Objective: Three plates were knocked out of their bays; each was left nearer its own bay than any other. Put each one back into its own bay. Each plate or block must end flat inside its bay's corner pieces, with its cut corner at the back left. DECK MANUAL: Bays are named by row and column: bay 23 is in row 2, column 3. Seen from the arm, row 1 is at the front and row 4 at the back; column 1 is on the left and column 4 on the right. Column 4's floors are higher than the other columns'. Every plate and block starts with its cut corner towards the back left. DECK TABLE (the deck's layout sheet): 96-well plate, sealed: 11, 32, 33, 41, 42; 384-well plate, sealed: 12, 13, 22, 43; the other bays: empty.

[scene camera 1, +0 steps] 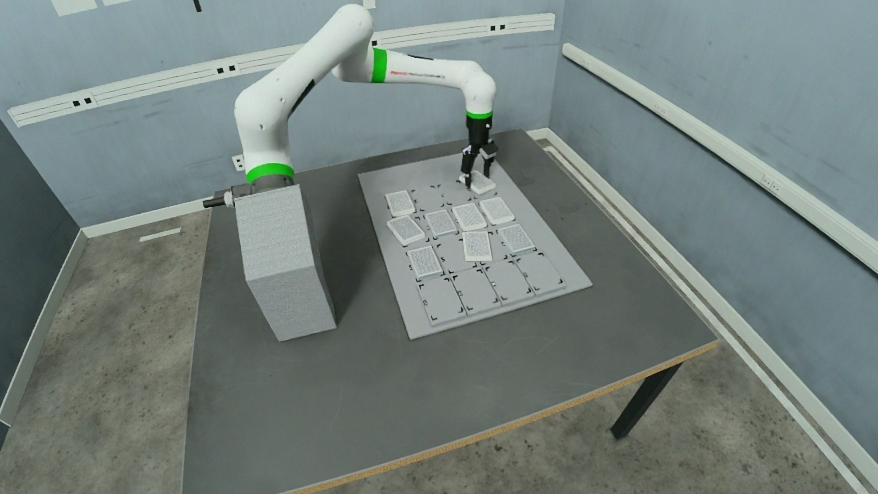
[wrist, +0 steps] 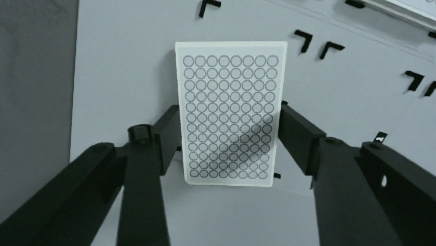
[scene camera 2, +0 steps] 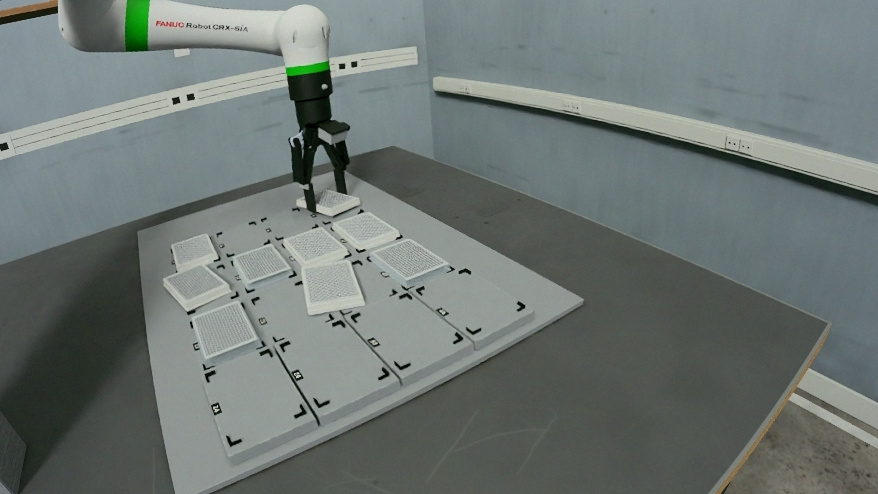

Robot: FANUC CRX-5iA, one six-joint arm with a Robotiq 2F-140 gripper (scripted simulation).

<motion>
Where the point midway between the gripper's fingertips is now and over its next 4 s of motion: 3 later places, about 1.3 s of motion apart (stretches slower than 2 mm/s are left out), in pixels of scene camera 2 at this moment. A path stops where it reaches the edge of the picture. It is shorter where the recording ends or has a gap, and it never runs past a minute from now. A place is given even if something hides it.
The gripper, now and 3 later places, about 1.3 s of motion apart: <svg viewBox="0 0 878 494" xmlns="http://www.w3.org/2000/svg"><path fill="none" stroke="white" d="M327 203L325 191L330 196L331 205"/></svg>
</motion>
